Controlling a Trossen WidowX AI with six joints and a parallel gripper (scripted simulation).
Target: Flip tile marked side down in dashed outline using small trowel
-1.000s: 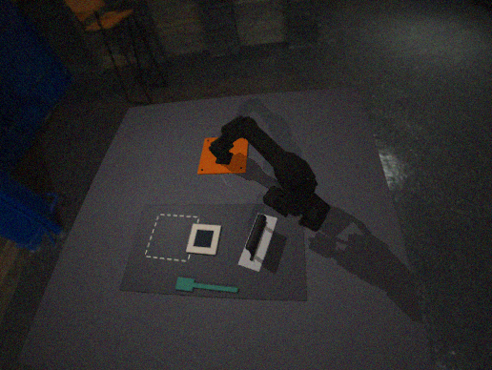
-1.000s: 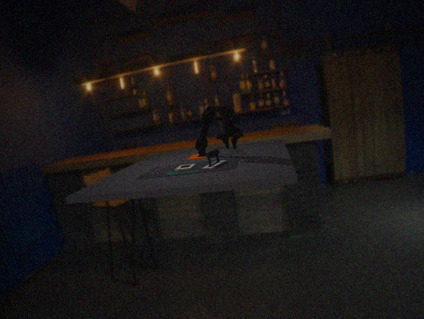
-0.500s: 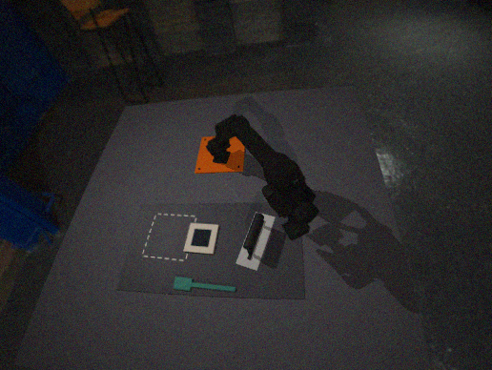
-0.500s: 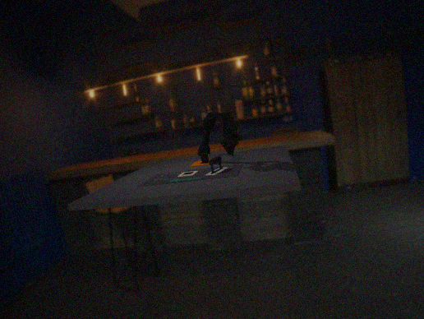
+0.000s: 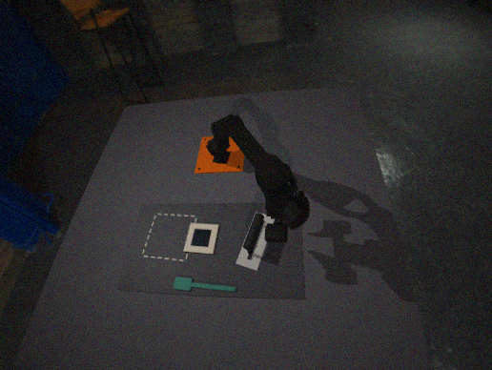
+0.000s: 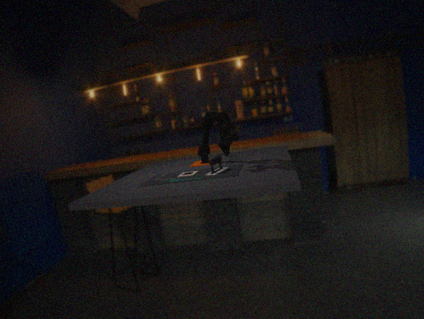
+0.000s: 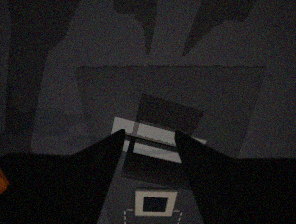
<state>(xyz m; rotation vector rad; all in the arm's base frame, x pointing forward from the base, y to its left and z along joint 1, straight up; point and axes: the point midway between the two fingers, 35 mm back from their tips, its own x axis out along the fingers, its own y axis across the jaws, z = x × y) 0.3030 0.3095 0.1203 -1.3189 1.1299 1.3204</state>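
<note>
My gripper tip is 6 cm short of the trowel, 8 cm to the left of it and 5 cm above it. Also, from my gripper tip: pale tile 7 cm ahead, 27 cm to the right, 9 cm below; then dark mat 9 cm ahead, 23 cm to the right, 11 cm below; then flat teal trowel-shaped piece 23 cm ahead, 23 cm to the right, 9 cm below.
</note>
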